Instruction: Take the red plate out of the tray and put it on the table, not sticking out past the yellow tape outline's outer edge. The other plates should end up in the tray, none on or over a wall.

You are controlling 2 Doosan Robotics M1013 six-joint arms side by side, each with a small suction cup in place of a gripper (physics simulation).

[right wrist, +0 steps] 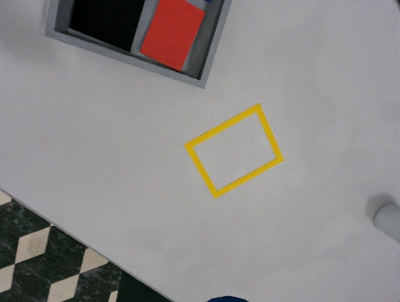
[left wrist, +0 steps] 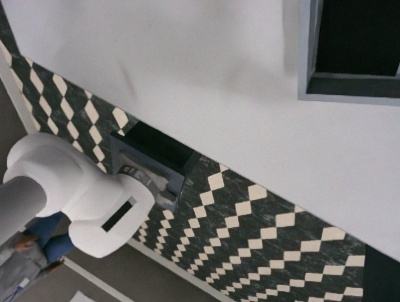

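Where they show: left arm's base, origin of its link: (left wrist: 144,177).
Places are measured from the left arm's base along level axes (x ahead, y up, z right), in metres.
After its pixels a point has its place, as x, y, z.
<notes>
The red plate (right wrist: 172,35) {0.681, 0.013, 0.393} lies inside the grey tray (left wrist: 303,50) {0.609, 0.050, 0.242} (right wrist: 125,59) {0.598, 0.050, 0.370}, toward the tray's right side in the right wrist view. A black area, seemingly a black plate (left wrist: 357,35) {0.636, 0.014, 0.291} (right wrist: 106,22) {0.619, 0.014, 0.307}, fills much of the tray beside it. A small bit of blue (right wrist: 207,1) {0.763, 0.007, 0.397} shows at the top edge, past the red plate. Parts of the tray are cut off in both views. The yellow tape outline (right wrist: 249,176) {0.600, 0.001, 0.691} lies on the white table, apart from the tray, with table surface showing inside it. Neither suction cup shows in these views.
A white robot arm (left wrist: 85,185) {0.113, 0.162, -0.079} and a dark grey box-like stand (left wrist: 150,162) {0.106, 0.000, 0.018} are beyond the table edge. A person (left wrist: 25,270) is at lower left. A grey cylinder (right wrist: 389,221) {0.749, 0.039, 1.005} is at the right, and a dark blue rounded thing (right wrist: 227,299) at the bottom.
</notes>
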